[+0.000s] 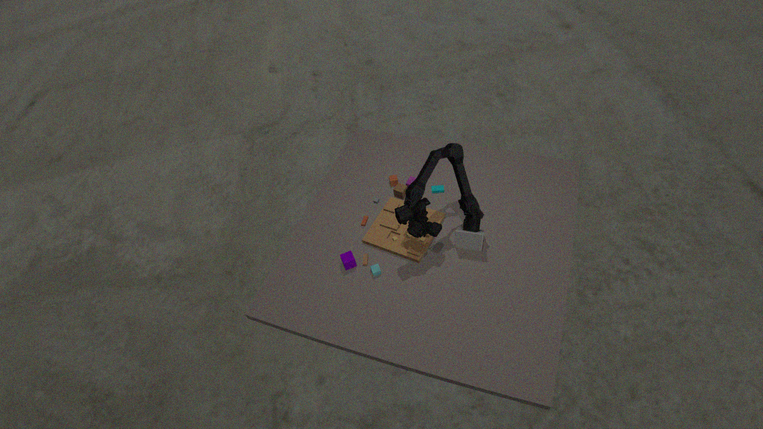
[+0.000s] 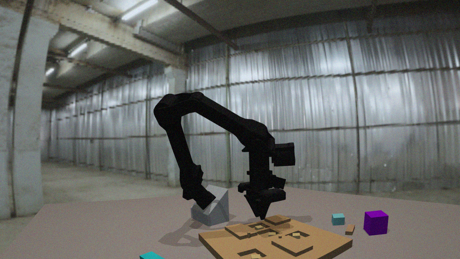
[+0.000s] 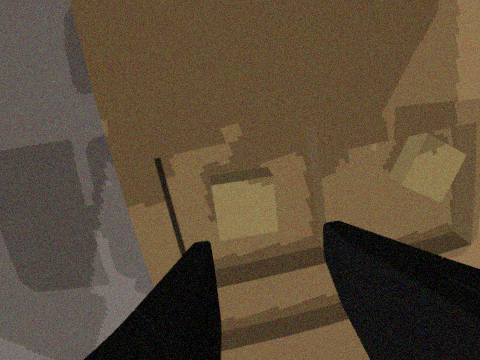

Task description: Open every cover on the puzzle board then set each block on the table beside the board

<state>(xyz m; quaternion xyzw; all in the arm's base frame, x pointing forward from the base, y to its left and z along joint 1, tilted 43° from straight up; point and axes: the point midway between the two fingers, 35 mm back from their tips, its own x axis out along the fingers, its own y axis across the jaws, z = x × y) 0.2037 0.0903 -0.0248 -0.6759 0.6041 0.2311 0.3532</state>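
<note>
The light blue block lies 13 cm ahead of my gripper tip, 23 cm to the left of it and 4 cm below it. From my gripper tip the other things lie so: brown block (21 cm ahead, 24 cm to the right, 2 cm below); teal block (5 cm ahead, 33 cm to the right, 4 cm below); orange piece (20 cm ahead, 19 cm to the left, 4 cm below).
</note>
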